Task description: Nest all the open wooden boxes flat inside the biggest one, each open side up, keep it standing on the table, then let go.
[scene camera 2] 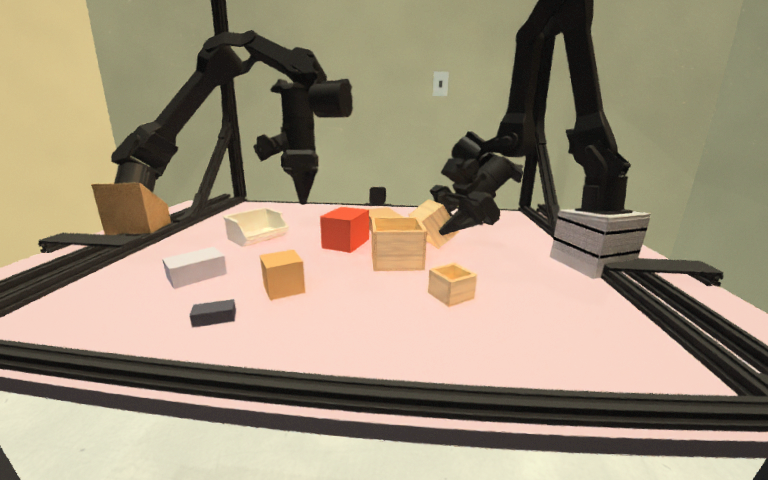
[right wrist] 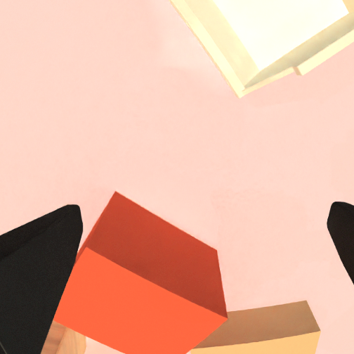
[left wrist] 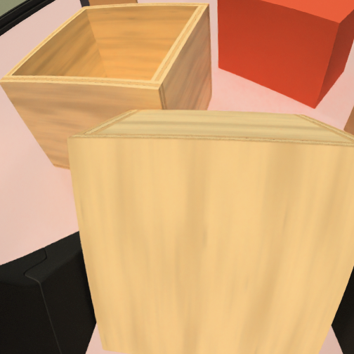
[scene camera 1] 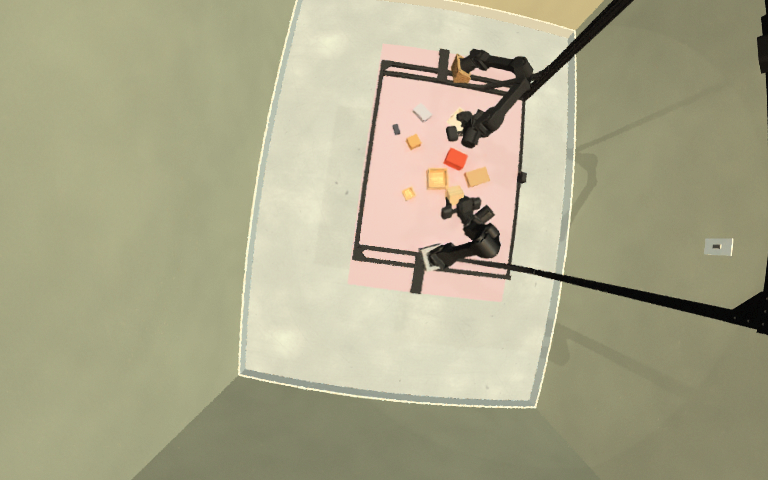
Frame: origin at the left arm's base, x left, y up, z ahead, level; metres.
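Seen in the pictures: left gripper, fingertip midpoint: [scene camera 2: 431,229] [scene camera 1: 452,195]; right gripper, fingertip midpoint: [scene camera 2: 303,199]; left arm's base, link origin: [scene camera 2: 602,211] [scene camera 1: 434,257]; right arm's base, link origin: [scene camera 2: 131,194] [scene camera 1: 464,65].
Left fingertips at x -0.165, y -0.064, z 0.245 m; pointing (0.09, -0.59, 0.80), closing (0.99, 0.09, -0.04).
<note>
Pixels of each thing's top centre, then the offset from my left fingertips to it.
- biggest open wooden box, top centre: [scene camera 2: 397,223] [scene camera 1: 438,177] dx +0.052, dy +0.034, dz +0.091 m
- small open wooden box, top centre: [scene camera 2: 453,271] [scene camera 1: 409,193] dx +0.193, dy +0.003, dz +0.058 m
- middle-sized wooden box, top centre: [scene camera 2: 434,201] [scene camera 1: 456,194] dx -0.001, dy +0.057, dz -0.003 m
- red block, top centre: [scene camera 2: 345,213] [scene camera 1: 457,157] dx -0.060, dy +0.029, dz +0.160 m
- tan block, top centre: [scene camera 2: 382,213] [scene camera 1: 478,176] dx -0.143, dy +0.000, dz +0.057 m
- cream bin, top centre: [scene camera 2: 255,215] [scene camera 1: 461,120] dx -0.139, dy +0.016, dz +0.335 m
- grey block, top centre: [scene camera 2: 193,257] [scene camera 1: 422,111] dx +0.025, dy -0.002, dz +0.422 m
- orange block, top centre: [scene camera 2: 280,258] [scene camera 1: 414,140] dx +0.108, dy +0.015, dz +0.287 m
- dark block, top centre: [scene camera 2: 212,306] dx +0.166, dy -0.017, dz +0.373 m
The biggest open wooden box [scene camera 1: 436,178] [scene camera 2: 398,252] [left wrist: 95,112] stands open side up on the table. A small open wooden box [scene camera 1: 408,194] [scene camera 2: 442,287] stands open side up at its lower left in scene camera 1. My left gripper [scene camera 2: 443,230] [left wrist: 211,230] is shut on a middle-sized wooden box [scene camera 1: 454,194] [scene camera 2: 432,222] [left wrist: 215,225], holding it tilted close beside the biggest box. Its opening is hard to make out, and I cannot tell whether it touches the table. My right gripper [scene camera 2: 303,201] [right wrist: 208,216] is open and empty above the table, near the red block and cream bin.
The red block [scene camera 1: 455,159] [scene camera 2: 344,229] [left wrist: 280,55] [right wrist: 135,295] and a tan block [scene camera 1: 477,176] [right wrist: 260,340] lie near the biggest box. A cream bin [scene camera 2: 256,229], a grey block [scene camera 2: 194,268], an orange block [scene camera 2: 283,276] and a dark block [scene camera 2: 212,313] are farther left in scene camera 2.
</note>
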